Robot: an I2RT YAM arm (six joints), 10 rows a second.
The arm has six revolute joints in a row. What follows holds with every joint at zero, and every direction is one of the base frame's. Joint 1 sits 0.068 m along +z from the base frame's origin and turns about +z. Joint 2 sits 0.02 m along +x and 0.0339 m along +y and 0.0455 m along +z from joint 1 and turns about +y. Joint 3 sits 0.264 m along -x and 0.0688 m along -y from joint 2 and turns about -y. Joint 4 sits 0.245 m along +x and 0.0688 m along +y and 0.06 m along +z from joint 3 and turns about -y. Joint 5 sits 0.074 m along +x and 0.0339 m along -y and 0.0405 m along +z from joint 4 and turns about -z. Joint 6 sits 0.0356 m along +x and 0.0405 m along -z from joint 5 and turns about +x. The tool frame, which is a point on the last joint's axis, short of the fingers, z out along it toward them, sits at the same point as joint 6; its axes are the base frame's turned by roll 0, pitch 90 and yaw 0 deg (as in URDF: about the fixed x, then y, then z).
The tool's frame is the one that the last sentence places.
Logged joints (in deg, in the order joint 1, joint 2, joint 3, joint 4, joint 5, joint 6), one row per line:
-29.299 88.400 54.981 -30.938 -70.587 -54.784
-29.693 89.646 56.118 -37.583 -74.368 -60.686
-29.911 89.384 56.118 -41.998 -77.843 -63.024
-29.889 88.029 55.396 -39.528 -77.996 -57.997
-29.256 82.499 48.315 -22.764 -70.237 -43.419
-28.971 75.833 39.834 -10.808 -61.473 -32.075
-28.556 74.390 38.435 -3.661 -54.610 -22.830
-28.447 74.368 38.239 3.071 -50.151 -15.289
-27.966 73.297 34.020 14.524 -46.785 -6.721
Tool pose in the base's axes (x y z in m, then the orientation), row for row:
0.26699 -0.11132 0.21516 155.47 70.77 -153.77
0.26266 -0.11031 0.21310 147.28 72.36 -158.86
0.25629 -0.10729 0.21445 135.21 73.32 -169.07
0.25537 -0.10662 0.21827 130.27 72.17 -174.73
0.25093 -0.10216 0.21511 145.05 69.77 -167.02
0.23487 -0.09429 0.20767 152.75 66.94 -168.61
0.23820 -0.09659 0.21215 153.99 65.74 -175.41
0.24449 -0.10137 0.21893 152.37 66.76 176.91
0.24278 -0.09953 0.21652 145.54 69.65 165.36
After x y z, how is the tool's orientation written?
As angles about the fixed x, y, z axes (roll, pitch, yaw), in degrees.
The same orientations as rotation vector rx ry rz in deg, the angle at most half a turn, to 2 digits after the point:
-41.44 103.11 40.95
-42.06 100.61 45.07
-40.80 98.43 49.01
-38.64 99.13 50.04
-35.68 104.39 42.20
-28.89 109.33 34.26
-21.26 111.62 28.84
-14.91 110.91 25.19
-9.12 107.40 23.07

